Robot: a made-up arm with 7 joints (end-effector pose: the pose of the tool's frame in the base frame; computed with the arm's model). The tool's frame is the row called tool. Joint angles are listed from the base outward.
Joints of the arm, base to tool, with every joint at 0 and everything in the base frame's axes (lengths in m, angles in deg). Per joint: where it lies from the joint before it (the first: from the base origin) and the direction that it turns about. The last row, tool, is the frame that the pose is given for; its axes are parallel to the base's.
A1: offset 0 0 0 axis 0 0.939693 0.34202
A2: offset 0 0 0 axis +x
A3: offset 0 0 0 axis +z
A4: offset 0.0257 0 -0.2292 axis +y
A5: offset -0.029 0 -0.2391 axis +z
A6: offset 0 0 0 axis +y
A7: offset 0 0 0 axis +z
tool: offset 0 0 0
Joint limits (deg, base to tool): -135..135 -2.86..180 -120..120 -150..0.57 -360..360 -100..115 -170..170
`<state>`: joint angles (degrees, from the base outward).
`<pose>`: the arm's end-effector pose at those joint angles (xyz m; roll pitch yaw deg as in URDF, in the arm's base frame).
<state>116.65 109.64 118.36 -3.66 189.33 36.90 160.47</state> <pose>0.0094 0.4408 0.1622 113.80 22.60 -33.54</pose>
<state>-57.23 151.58 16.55 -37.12 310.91 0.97 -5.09</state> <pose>-0.1942 0.1813 0.3772 169.10 -14.10 5.56</pose>
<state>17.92 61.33 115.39 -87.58 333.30 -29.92 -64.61</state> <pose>-0.1211 0.3369 0.1147 177.95 7.02 15.62</pose>
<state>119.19 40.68 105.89 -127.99 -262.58 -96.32 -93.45</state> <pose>0.0141 0.2088 0.1450 -174.22 33.99 -54.86</pose>
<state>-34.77 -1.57 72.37 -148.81 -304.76 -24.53 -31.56</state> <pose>0.0992 0.1487 0.0005 -131.19 12.99 -139.35</pose>
